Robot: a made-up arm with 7 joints. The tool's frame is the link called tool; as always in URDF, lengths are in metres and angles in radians.
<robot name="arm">
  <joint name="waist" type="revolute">
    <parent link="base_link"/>
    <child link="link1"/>
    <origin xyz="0 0 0.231"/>
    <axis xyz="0 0 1"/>
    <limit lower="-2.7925" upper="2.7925"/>
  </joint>
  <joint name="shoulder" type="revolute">
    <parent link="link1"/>
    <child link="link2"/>
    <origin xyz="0 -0.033 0.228"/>
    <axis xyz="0 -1 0"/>
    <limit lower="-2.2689" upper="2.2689"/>
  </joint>
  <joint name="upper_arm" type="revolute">
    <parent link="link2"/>
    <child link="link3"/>
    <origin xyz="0 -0.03 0.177"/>
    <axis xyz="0 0 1"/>
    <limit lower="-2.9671" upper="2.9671"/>
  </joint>
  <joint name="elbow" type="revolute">
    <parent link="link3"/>
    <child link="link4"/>
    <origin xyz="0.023 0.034 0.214"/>
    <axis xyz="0 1 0"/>
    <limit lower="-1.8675" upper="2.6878"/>
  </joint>
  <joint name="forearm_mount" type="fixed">
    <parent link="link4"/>
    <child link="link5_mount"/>
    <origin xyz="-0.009 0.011 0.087"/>
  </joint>
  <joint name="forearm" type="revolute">
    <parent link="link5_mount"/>
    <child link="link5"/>
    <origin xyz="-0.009 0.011 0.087"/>
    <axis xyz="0 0 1"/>
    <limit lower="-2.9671" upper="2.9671"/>
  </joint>
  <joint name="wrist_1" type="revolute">
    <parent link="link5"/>
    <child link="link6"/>
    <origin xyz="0 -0.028 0.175"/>
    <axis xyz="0 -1 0"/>
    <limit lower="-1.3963" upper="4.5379"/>
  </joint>
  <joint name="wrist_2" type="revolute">
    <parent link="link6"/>
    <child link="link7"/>
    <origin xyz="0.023 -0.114 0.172"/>
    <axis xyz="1 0 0"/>
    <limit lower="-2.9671" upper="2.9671"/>
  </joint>
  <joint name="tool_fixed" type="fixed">
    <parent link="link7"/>
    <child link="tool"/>
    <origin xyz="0 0 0" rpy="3.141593 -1.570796 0"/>
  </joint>
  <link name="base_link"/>
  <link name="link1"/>
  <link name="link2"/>
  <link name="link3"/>
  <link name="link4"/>
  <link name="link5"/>
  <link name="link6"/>
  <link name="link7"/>
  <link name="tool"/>
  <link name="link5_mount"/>
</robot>
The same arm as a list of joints. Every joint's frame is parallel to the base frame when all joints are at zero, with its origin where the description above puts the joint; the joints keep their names.
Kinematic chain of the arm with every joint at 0, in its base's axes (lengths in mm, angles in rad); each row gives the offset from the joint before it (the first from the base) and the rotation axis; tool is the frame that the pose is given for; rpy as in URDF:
waist: xyz 0 0 231 axis +z
shoulder: xyz 0 -33 228 axis -y
upper_arm: xyz 0 -30 177 axis +z
elbow: xyz 23 34 214 axis +y
forearm: xyz -18 22 174 axis +z
wrist_1: xyz 0 -28 175 axis -y
wrist_2: xyz 23 -114 172 axis +x
tool: xyz 0 0 0 rpy -3.1416 -1.5708 0
Joint limits (rad, base to tool): -2.7925..2.7925 -2.2689..2.2689 -2.9671..2.9671 -1.8675..2.6878 -2.9671..2.9671 -1.3963..4.5379 -2.9671..2.9671

